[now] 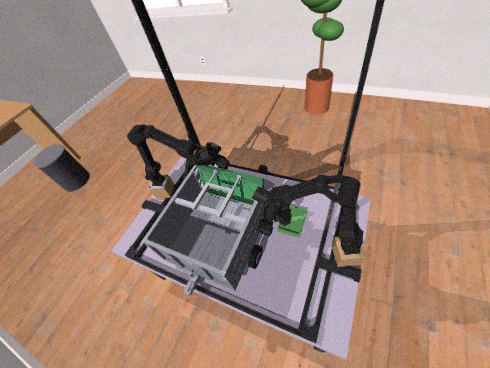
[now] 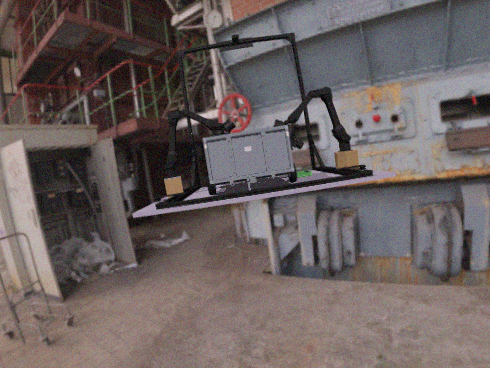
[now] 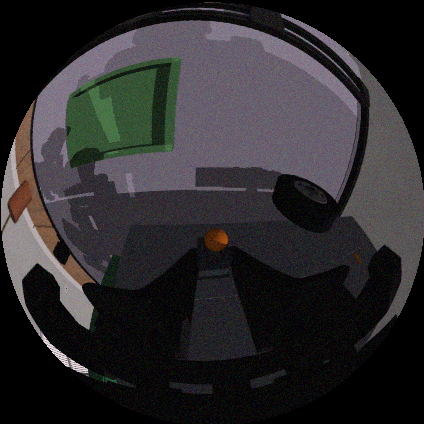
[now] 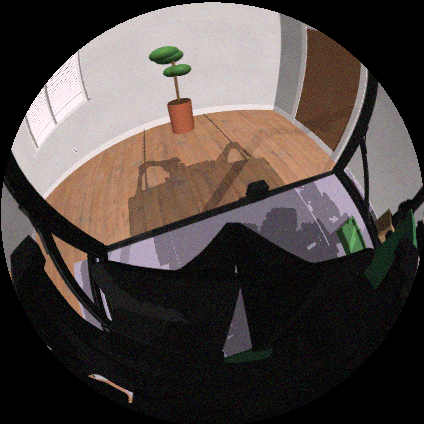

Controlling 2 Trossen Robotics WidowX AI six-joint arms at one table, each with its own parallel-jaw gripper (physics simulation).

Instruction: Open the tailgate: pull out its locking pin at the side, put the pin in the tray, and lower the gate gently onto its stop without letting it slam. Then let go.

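Places are measured from the left arm's base along level axes (x ahead, y left, z up), in centimetres.
Where they show: left gripper, fingertip midpoint: (image 1: 263, 223) (image 3: 213, 252); right gripper, fingertip midpoint: (image 1: 225, 158) (image 4: 231, 228); left arm's base, origin of the base link: (image 1: 350, 246) (image 2: 345, 151) (image 4: 393, 222); right arm's base, origin of the base link: (image 1: 158, 181) (image 2: 172, 177).
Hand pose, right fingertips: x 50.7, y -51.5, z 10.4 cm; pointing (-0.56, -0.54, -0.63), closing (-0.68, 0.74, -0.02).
Note:
Each offset is from my right fingertips to the top centre of the thing. "spot": to the spot under its first point.
A grey trailer {dy +37.8, dx +8.0, dz +7.0 cm} (image 1: 242, 261) (image 2: 249, 155) stands on the table, its green tailgate {spot: dy +22.3, dx -12.4, dz -0.1 cm} (image 1: 251, 188) upright at the far end. My left gripper (image 1: 266, 223) (image 2: 295, 136) (image 3: 213, 252) is at the trailer's side near the gate and is shut on the locking pin, whose orange knob (image 3: 215, 239) shows between the fingertips. The green tray {dy +30.1, dx -30.2, dz -19.8 cm} (image 1: 298, 217) (image 3: 122, 110) (image 2: 303, 173) (image 4: 352, 235) lies on the table just beyond it. My right gripper (image 1: 223, 161) (image 4: 231, 228) is shut and empty at the gate's top corner; a green edge of the gate {spot: dy +12.0, dx +8.4, dz -9.3 cm} (image 4: 247, 356) shows below its fingers.
A trailer wheel {dy +48.8, dx -10.3, dz -11.6 cm} (image 1: 255, 255) (image 3: 304, 203) sits beside my left gripper. A black frame (image 1: 316, 263) runs around the table, with two tall posts (image 1: 170, 80). The tow hitch {spot: dy +60.3, dx +18.4, dz -13.7 cm} (image 1: 190, 286) sticks out at the front. A potted plant (image 1: 319, 91) stands on the floor behind.

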